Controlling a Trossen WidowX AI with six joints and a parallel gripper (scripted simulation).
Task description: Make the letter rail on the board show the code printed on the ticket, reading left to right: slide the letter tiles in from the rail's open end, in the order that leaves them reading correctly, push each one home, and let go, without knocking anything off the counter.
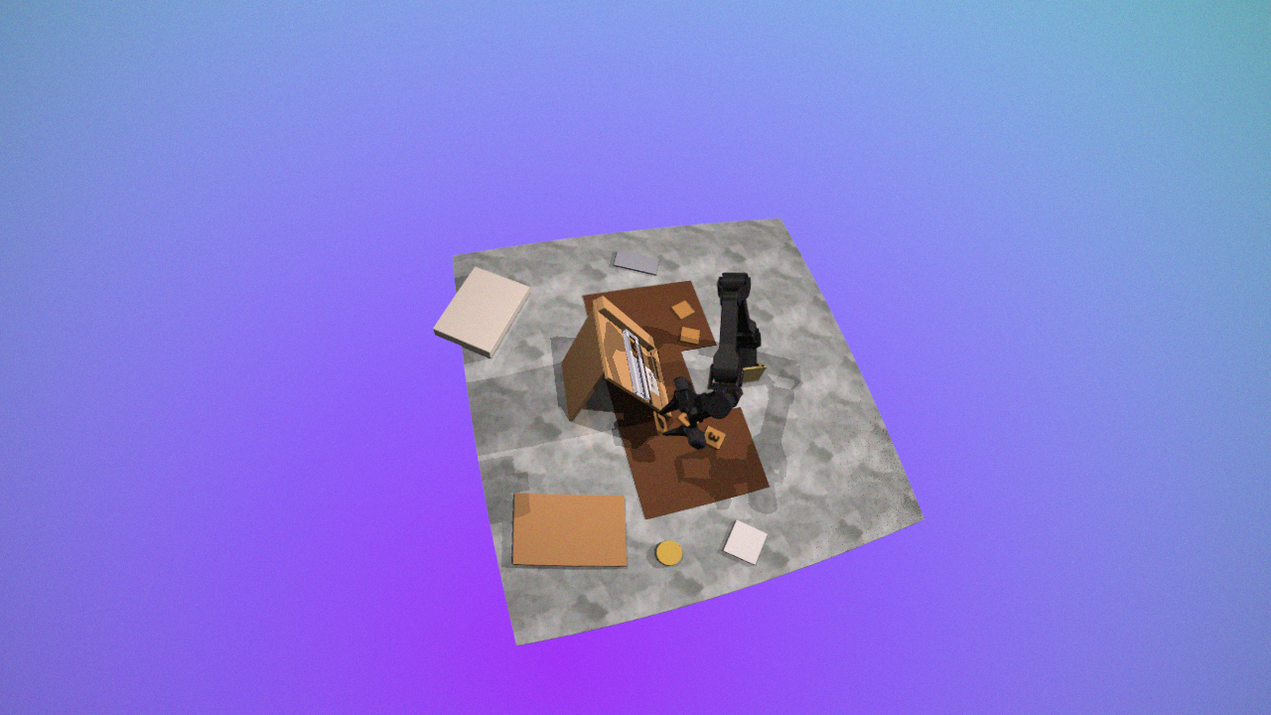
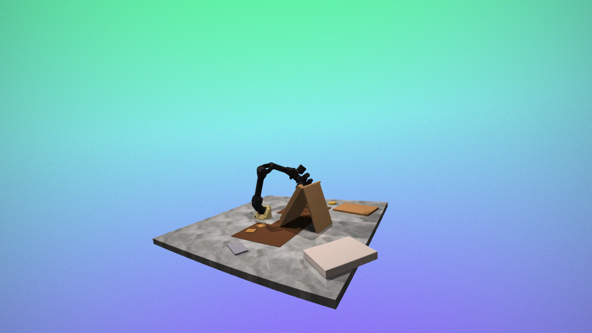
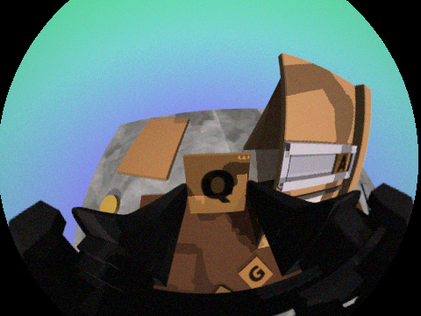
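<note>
Right now the white ticket is 180 mm to the right of my gripper tip, 100 mm below it and 40 mm behind it. Round my gripper tip: orange panel: 270 mm ahead, 190 mm to the left, 180 mm below; brown mat: 190 mm to the right, 190 mm below, 150 mm behind; yellow disc: 310 mm to the left, 180 mm below, 20 mm ahead.
</note>
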